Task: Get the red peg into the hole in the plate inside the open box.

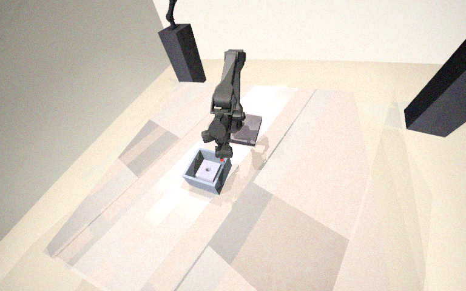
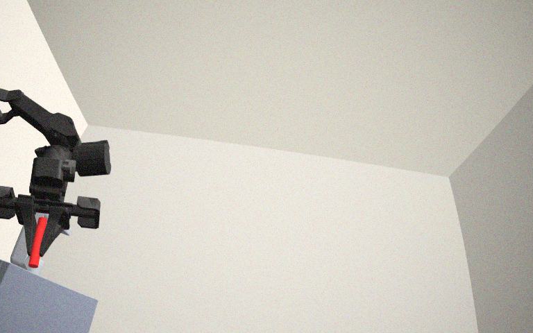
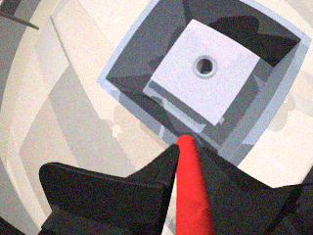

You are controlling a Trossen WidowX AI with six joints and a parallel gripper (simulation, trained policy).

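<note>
Right now the grey-blue box is 5 cm ahead of my gripper tip, 6 cm to the right of it and 10 cm below it. The rest, counted from my gripper tip: red peg (1 cm behind, 2 cm above).
</note>
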